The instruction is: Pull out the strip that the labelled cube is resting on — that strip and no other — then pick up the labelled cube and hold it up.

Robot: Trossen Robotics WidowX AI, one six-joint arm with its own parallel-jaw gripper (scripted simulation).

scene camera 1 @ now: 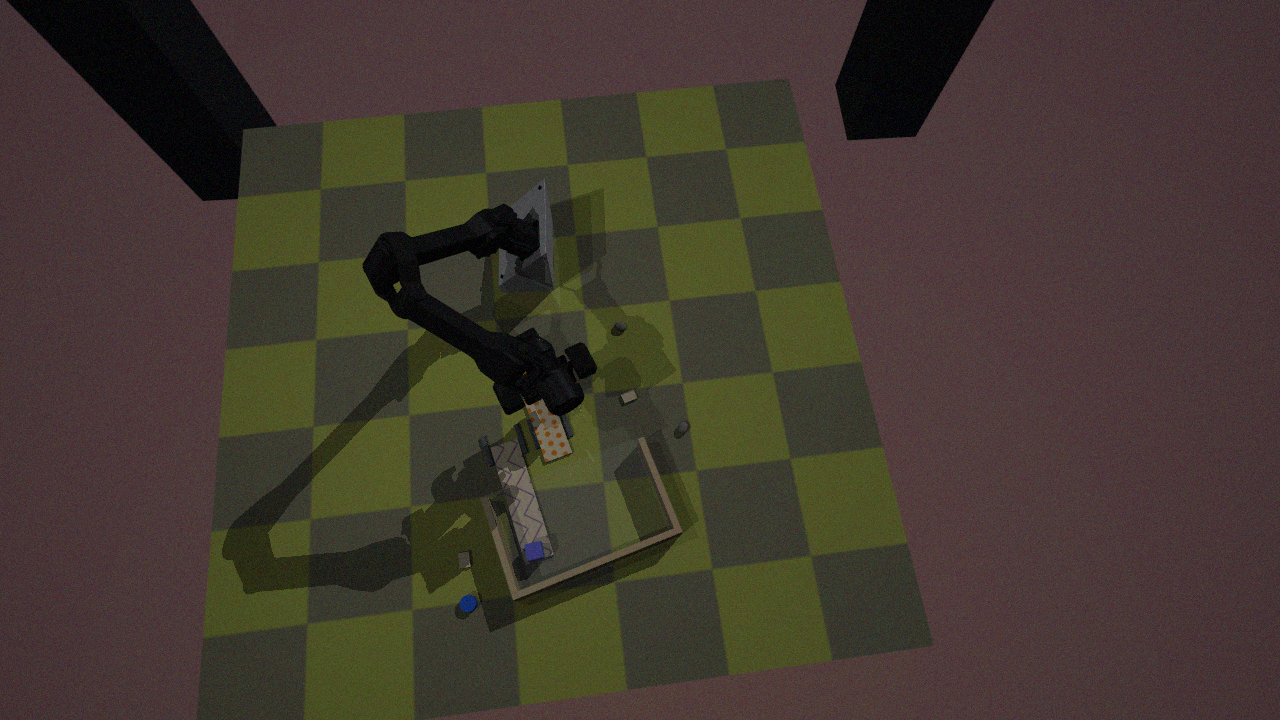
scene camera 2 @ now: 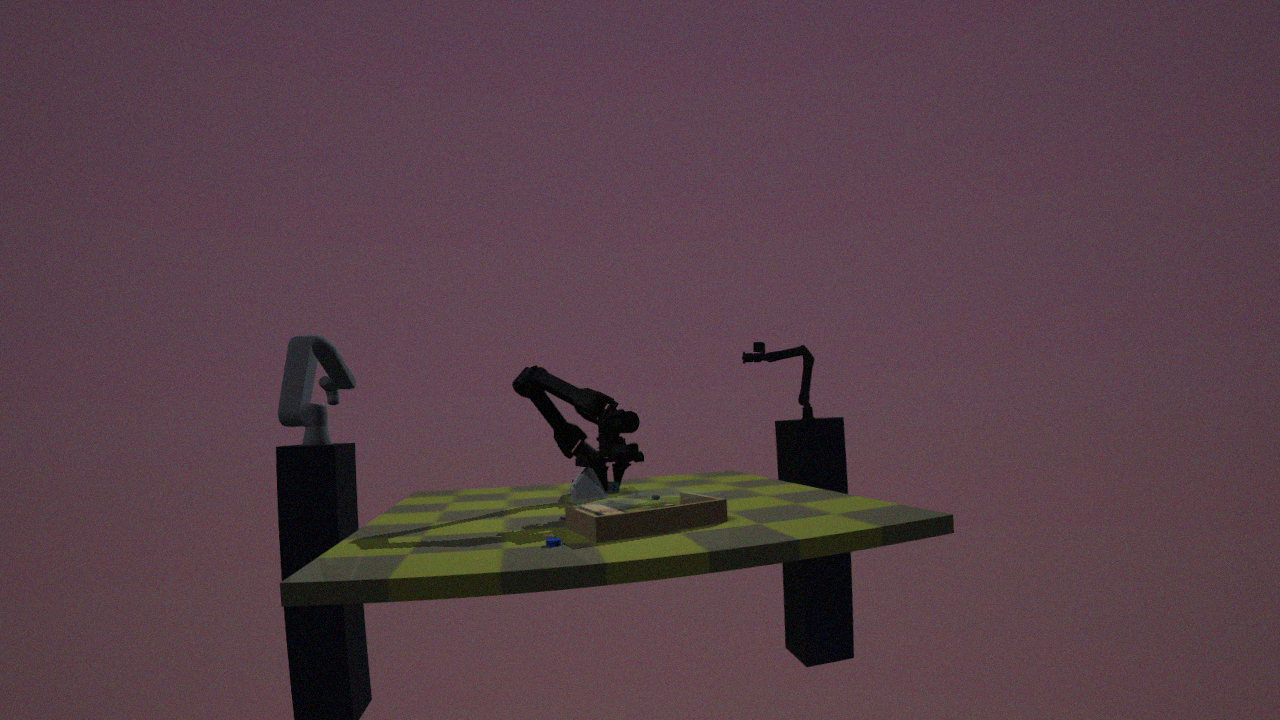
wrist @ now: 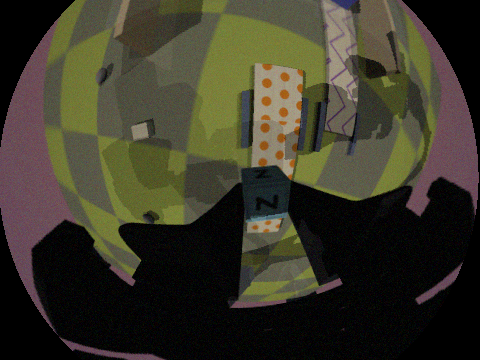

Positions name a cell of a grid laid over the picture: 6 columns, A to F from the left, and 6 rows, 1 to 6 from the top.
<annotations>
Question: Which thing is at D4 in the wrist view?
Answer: A labelled cube.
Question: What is the gripper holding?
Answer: A labelled cube.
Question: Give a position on a dotted strip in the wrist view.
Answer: D2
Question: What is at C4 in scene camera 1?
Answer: A dotted strip.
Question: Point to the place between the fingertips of the gripper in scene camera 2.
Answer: C5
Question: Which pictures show the gripper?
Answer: Scene camera 1, scene camera 2 and the wrist view: all of them.
</annotations>
